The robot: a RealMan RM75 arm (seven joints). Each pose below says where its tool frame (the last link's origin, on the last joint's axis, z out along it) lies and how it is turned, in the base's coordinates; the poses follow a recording.
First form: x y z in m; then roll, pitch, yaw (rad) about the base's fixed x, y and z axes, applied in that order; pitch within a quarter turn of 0, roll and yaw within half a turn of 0.
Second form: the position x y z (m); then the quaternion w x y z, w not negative. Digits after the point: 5 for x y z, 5 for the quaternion.
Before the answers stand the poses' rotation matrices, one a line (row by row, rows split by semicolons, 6 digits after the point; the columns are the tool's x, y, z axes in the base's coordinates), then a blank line. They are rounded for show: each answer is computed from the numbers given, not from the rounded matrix.
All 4 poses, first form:
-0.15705 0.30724 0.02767 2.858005 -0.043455 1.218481
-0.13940 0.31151 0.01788 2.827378 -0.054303 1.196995
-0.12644 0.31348 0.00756 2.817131 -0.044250 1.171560
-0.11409 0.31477 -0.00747 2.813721 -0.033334 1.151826
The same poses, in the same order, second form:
0.344746 0.896893 0.277007; 0.937690 -0.342697 -0.057407; 0.043441 0.279538 -0.959151
0.364619 0.879241 0.306576; 0.929574 -0.362895 -0.064804; 0.054276 0.308614 -0.949638
0.388334 0.867802 0.310025; 0.920456 -0.381426 -0.085292; 0.044236 0.318487 -0.946895
0.406594 0.860479 0.307012; 0.913001 -0.394953 -0.102184; 0.033328 0.321850 -0.946204

-0.15705 0.30724 0.02767 0.10356 0.81342 0.56385 0.09849
-0.13940 0.31151 0.01788 0.11411 0.81810 0.55275 0.11027
-0.12644 0.31348 0.00756 0.12249 0.82411 0.54248 0.10747
-0.11409 0.31477 -0.00747 0.12790 0.82882 0.53494 0.10266

